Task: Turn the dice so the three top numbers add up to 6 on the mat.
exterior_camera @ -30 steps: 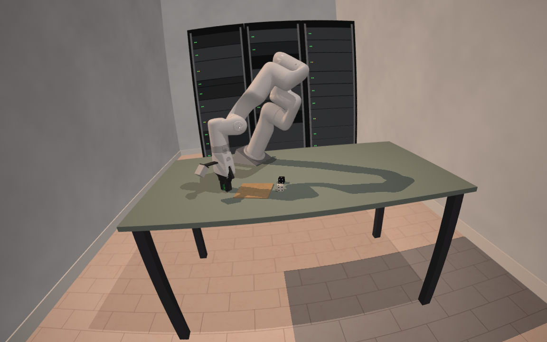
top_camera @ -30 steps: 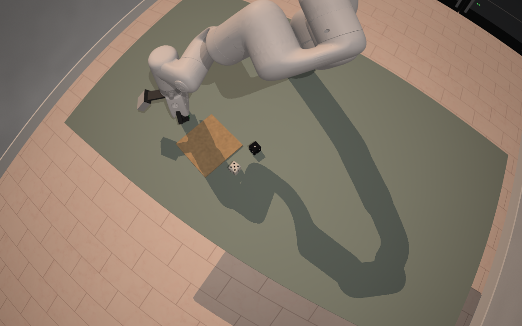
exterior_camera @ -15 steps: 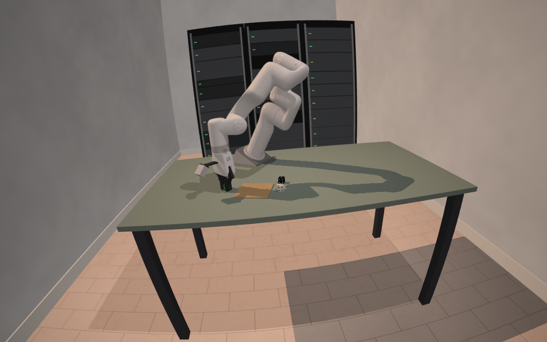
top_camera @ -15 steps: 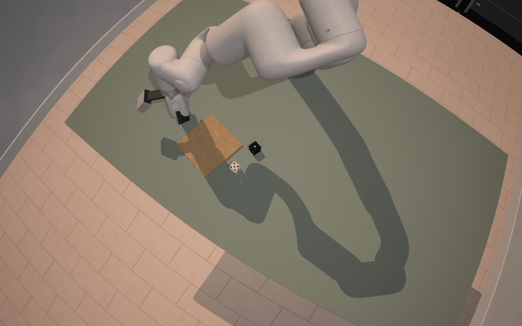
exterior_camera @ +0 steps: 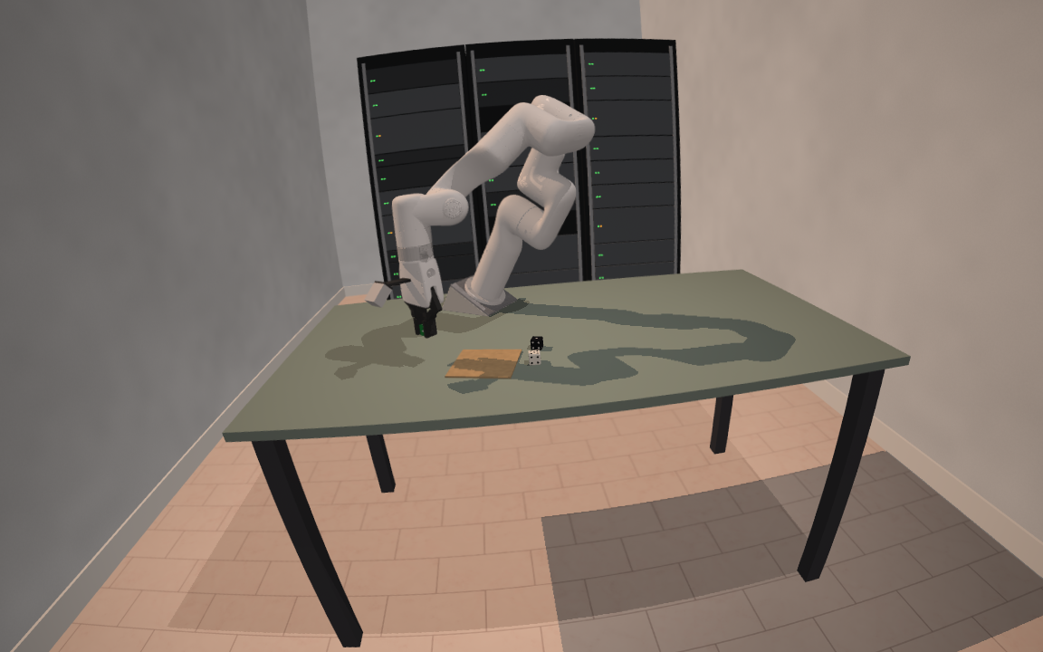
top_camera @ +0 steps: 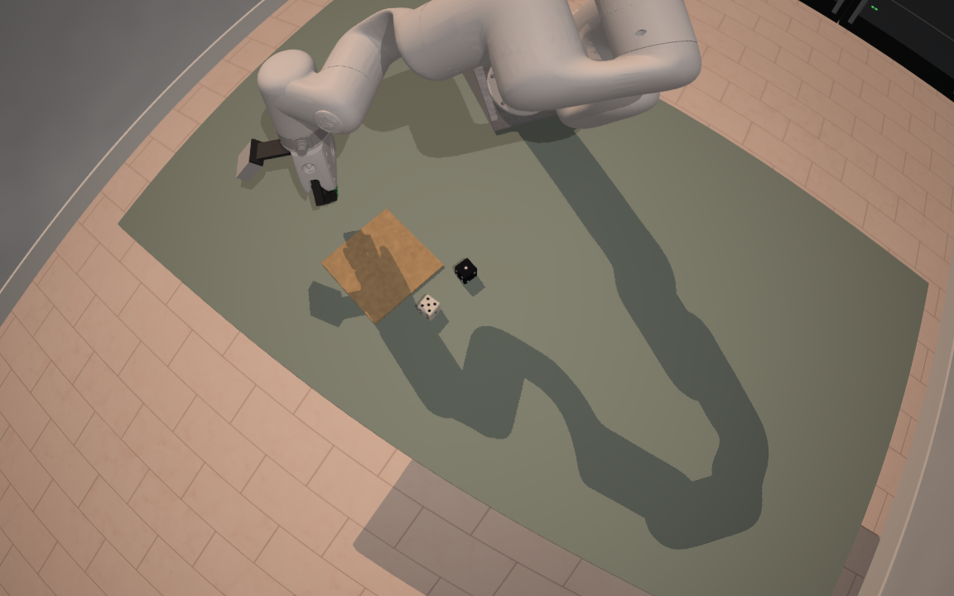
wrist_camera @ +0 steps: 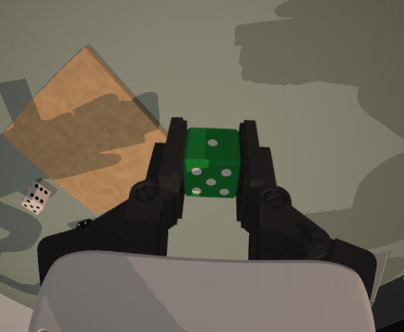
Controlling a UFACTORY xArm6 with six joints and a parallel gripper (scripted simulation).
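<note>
Now: hand 20 mm short of the white die, 240 mm to the right of it and 80 mm above it. Round my hand: black die (60 mm behind, 240 mm to the left, 80 mm below); brown mat (20 mm ahead, 130 mm to the left, 90 mm below); green die (10 mm below).
</note>
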